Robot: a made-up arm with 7 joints. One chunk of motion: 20 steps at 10 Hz.
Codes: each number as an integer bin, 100 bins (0 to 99) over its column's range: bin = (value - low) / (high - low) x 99, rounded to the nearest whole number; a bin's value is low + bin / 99 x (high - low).
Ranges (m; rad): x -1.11..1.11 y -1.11..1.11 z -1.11..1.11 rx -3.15..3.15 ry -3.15..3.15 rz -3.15..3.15
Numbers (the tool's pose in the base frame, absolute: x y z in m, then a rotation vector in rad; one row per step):
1: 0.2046 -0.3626 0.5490 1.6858 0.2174 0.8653
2: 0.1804 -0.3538 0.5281 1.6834 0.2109 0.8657
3: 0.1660 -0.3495 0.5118 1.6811 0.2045 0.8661
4: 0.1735 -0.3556 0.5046 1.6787 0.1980 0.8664
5: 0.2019 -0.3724 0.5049 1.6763 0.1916 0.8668
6: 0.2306 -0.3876 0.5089 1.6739 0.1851 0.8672
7: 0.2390 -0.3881 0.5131 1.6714 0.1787 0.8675
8: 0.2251 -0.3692 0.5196 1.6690 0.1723 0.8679
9: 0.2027 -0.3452 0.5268 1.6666 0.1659 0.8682
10: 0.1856 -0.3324 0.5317 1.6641 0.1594 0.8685
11: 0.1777 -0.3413 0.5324 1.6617 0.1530 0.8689
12: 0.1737 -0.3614 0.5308 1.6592 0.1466 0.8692
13: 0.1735 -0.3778 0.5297 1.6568 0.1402 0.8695
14: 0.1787 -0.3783 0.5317 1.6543 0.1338 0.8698
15: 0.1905 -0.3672 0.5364 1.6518 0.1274 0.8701
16: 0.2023 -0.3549 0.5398 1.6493 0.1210 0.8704
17: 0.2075 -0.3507 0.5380 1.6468 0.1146 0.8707
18: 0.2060 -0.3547 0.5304 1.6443 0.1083 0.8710
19: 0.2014 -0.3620 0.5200 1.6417 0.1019 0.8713
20: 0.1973 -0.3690 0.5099 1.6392 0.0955 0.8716
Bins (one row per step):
1: 59 33 74 76 53 63
2: 58 34 73 76 53 63
3: 57 34 72 76 53 63
4: 57 34 72 76 53 63
5: 59 33 72 76 53 63
6: 60 32 72 76 52 63
7: 60 32 72 76 52 63
8: 60 33 73 76 52 63
9: 59 34 73 76 52 63
10: 58 35 73 76 52 63
11: 57 34 73 76 52 63
12: 57 33 73 76 52 63
13: 57 33 73 76 52 63
14: 57 33 73 75 52 63
15: 58 33 73 75 52 63
16: 59 34 74 75 51 63
17: 59 34 73 75 51 63
18: 59 34 73 75 51 63
19: 58 33 73 75 51 63
20: 58 33 72 75 51 63

